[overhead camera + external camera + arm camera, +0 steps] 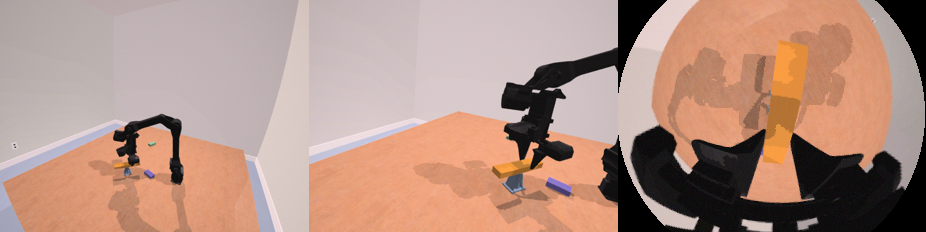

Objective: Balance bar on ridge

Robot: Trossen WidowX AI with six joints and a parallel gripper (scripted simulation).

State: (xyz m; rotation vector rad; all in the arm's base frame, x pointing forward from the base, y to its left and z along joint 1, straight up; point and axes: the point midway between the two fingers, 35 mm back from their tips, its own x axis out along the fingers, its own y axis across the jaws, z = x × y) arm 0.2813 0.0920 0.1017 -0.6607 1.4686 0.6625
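My gripper tip is now 20 mm short of the orange bar and 20 mm to the right of it. The rest, counted from my gripper tip: purple block (110 mm behind, 40 mm to the right, 60 mm below); then green block (70 mm ahead, 380 mm to the right, 60 mm below).
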